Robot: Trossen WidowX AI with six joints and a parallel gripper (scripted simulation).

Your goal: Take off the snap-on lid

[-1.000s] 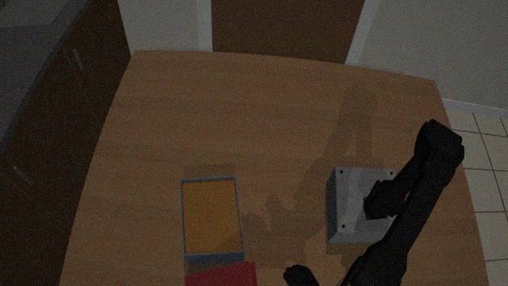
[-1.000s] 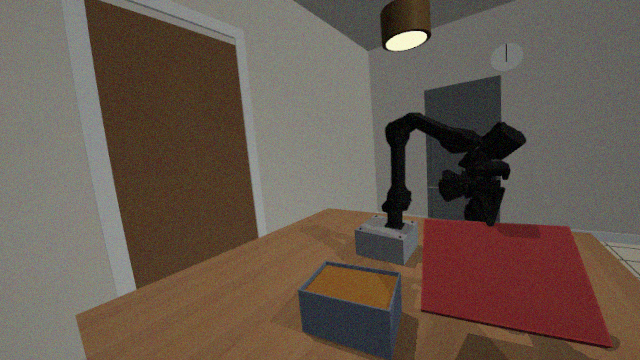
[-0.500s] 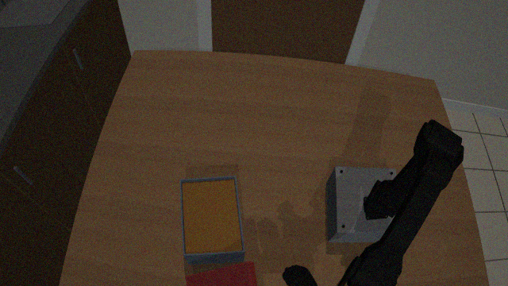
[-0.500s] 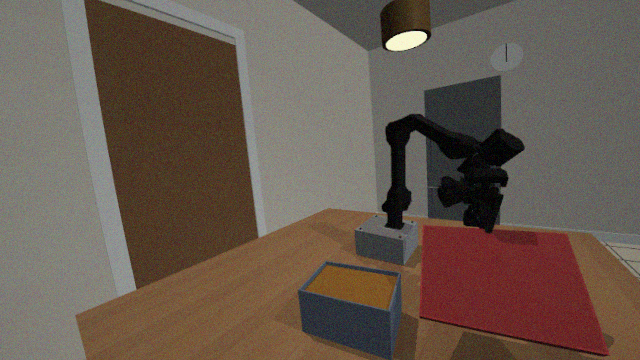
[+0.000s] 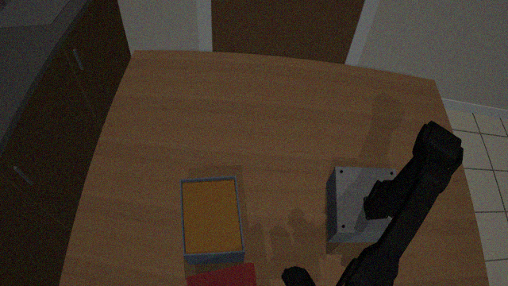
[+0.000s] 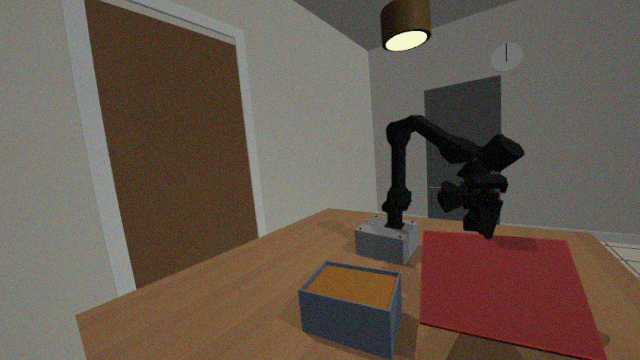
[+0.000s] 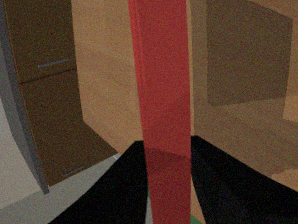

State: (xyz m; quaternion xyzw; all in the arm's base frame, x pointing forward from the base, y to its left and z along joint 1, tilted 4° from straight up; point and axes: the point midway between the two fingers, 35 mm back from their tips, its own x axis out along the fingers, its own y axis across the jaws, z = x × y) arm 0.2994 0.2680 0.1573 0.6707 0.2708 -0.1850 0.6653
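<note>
The red lid is 60 mm ahead of my gripper tip, 10 mm to the left of it and 50 mm below it. The rest, counted from my gripper tip: blue-grey storage box (100 mm ahead, 260 mm to the right, 150 mm below).
</note>
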